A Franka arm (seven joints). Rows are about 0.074 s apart.
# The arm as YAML. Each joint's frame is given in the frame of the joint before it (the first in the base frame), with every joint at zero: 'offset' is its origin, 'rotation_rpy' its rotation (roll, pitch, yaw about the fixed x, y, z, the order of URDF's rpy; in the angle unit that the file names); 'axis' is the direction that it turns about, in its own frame. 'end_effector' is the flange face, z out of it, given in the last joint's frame.
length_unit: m
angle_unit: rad
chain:
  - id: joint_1
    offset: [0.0, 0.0, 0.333]
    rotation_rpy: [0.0, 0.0, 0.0]
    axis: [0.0, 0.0, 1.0]
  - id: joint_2
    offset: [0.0, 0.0, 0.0]
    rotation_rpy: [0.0, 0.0, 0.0]
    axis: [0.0, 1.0, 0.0]
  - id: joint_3
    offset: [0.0, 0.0, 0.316]
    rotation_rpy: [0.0, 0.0, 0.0]
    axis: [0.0, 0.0, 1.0]
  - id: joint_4
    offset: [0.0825, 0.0, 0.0]
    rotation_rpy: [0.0, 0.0, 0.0]
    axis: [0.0, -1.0, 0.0]
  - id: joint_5
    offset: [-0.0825, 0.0, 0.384]
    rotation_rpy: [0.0, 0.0, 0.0]
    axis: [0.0, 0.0, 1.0]
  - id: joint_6
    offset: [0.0, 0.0, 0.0]
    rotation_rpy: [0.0, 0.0, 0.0]
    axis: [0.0, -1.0, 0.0]
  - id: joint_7
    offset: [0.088, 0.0, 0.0]
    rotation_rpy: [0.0, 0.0, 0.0]
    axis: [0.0, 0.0, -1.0]
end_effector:
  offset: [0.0, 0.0, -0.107]
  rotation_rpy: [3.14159, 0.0, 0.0]
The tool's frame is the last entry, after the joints.
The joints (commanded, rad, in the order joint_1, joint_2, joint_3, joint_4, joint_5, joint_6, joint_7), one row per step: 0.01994 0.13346 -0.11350 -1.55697 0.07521 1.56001 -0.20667; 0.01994 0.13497 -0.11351 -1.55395 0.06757 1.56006 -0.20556; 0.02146 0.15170 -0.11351 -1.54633 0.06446 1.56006 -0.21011; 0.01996 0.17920 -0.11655 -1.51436 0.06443 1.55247 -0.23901; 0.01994 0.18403 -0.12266 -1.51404 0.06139 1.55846 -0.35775; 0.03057 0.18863 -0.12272 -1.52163 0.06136 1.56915 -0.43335; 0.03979 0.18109 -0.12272 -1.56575 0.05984 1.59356 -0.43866; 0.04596 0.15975 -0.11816 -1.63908 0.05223 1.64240 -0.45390; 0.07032 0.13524 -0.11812 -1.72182 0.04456 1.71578 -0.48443; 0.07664 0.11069 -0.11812 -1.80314 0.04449 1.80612 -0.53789; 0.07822 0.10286 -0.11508 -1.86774 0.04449 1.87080 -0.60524
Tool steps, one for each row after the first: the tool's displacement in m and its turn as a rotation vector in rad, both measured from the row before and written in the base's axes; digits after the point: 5 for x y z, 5 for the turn. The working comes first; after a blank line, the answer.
Tool pose at each row, in the base's axes (x y z in m, rotation vector in rad; the steps are taken from these numbers as rounded here): 0.58664 -0.04296 0.55441 -3.05294 -0.16665 0.18232; 0.58714 -0.04378 0.55489 -3.06100 -0.16612 0.18227; 0.59146 -0.04314 0.54857 -3.06300 -0.17547 0.19712; 0.59896 -0.04544 0.54653 -3.06131 -0.21385 0.20074; 0.60039 -0.04922 0.54427 -3.04190 -0.38538 0.19302; 0.60242 -0.04302 0.53876 -3.01898 -0.51443 0.19164; 0.59987 -0.03812 0.52457 -3.01236 -0.53280 0.21007; 0.59364 -0.03352 0.50666 -3.00852 -0.56915 0.21685; 0.58763 -0.02086 0.48793 -3.00203 -0.65092 0.19701; 0.58193 -0.01822 0.47111 -2.98967 -0.73755 0.14477; 0.57698 -0.01615 0.45056 -2.96213 -0.84079 0.13020

0.00050 -0.00082 0.00048 -0.00800 -0.00076 -0.00017; 0.00432 0.00064 -0.00632 -0.00355 0.00914 0.00653; 0.00750 -0.00230 -0.00204 0.00055 0.00152 0.02504; 0.00143 -0.00378 -0.00226 0.01102 -0.00767 0.11160; 0.00203 0.00620 -0.00551 0.00959 -0.00240 0.08481; -0.00255 0.00490 -0.01419 0.00097 0.01200 0.01280; -0.00623 0.00460 -0.01791 -0.00215 0.00307 0.02405; -0.00601 0.01266 -0.01873 -0.00189 -0.01578 0.05293; -0.00570 0.00264 -0.01682 0.00661 -0.03525 0.05568; -0.00495 0.00207 -0.02055 0.00670 -0.01011 0.06889
